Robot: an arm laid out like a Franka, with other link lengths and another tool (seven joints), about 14 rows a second.
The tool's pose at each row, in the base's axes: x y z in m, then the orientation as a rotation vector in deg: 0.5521, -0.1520, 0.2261, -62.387, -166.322, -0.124; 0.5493, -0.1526, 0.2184, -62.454, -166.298, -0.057; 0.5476, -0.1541, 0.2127, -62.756, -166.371, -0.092; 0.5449, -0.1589, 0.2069, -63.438, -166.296, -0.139; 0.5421, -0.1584, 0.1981, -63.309, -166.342, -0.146; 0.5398, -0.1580, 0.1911, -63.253, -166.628, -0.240; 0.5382, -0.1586, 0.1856, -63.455, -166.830, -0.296; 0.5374, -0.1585, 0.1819, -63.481, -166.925, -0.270; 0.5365, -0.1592, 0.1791, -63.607, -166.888, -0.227; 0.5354, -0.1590, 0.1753, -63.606, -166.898, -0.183
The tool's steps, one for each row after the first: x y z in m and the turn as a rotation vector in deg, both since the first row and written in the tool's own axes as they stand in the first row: 0.0014, -0.0022, 0.0078, 0.039, -0.016, 0.047; 0.0015, -0.0044, 0.0135, -0.046, -0.170, 0.212; 0.0001, -0.0097, 0.0193, -0.143, -0.318, 0.639; 0.0022, -0.0110, 0.0283, -0.145, -0.314, 0.551; 0.0039, -0.0121, 0.0353, -0.286, -0.525, 0.450; 0.0045, -0.0136, 0.0409, -0.413, -0.756, 0.524; 0.0051, -0.0140, 0.0446, -0.431, -0.854, 0.519; 0.0052, -0.0151, 0.0474, -0.411, -0.873, 0.603; 0.0060, -0.0156, 0.0513, -0.387, -0.891, 0.601
